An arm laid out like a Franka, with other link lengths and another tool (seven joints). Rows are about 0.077 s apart.
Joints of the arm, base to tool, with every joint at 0 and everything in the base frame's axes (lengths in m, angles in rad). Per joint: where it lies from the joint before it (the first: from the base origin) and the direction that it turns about. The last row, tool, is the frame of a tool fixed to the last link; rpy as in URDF.
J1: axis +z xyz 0 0 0.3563
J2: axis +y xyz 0 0 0
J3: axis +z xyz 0 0 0.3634
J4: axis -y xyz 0.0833 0 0
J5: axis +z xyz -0.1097 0 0.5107
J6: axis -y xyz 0 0 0
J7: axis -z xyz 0.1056 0 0
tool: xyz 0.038 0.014 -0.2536 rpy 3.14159 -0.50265 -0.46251
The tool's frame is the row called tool.
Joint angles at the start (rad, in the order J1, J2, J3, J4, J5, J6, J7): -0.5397 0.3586 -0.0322 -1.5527 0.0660 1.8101 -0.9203
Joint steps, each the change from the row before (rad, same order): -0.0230 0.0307 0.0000 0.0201 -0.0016 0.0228 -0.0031; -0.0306 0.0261 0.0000 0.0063 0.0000 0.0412 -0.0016; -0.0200 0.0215 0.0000 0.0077 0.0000 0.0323 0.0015; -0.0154 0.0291 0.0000 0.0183 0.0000 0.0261 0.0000; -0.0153 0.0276 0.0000 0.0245 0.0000 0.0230 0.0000; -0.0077 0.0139 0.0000 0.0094 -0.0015 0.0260 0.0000; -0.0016 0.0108 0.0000 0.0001 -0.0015 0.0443 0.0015; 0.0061 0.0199 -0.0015 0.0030 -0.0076 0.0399 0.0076; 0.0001 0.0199 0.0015 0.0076 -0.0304 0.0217 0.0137; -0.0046 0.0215 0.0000 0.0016 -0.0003 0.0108 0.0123; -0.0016 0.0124 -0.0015 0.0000 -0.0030 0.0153 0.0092; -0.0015 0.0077 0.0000 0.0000 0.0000 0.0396 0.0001
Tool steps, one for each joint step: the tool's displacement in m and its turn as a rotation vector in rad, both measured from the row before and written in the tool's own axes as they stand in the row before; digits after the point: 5 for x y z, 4 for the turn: -0.00063 0.02393 0.00940 -0.0151 0.0118 0.0143; -0.00421 0.03025 0.01068 -0.0223 0.0211 0.0218; -0.00161 0.02102 0.00884 -0.0180 0.0175 0.0152; 0.00022 0.01795 0.01099 -0.0141 0.0142 0.0101; 0.00319 0.01812 0.00749 -0.0157 0.0182 0.0086; 0.00321 0.01066 0.00505 -0.0134 0.0187 0.0008; 0.00537 0.00657 0.00766 -0.0161 0.0293 -0.0055; 0.00210 0.00184 0.01431 -0.0152 0.0169 -0.0086; -0.00288 0.00611 0.01160 -0.0234 -0.0030 -0.0155; -0.00966 0.00424 0.01421 -0.0058 -0.0088 0.0159; -0.00413 0.00394 0.00854 -0.0093 0.0010 0.0068; 0.00536 0.00477 0.00536 -0.0124 0.0290 -0.0050
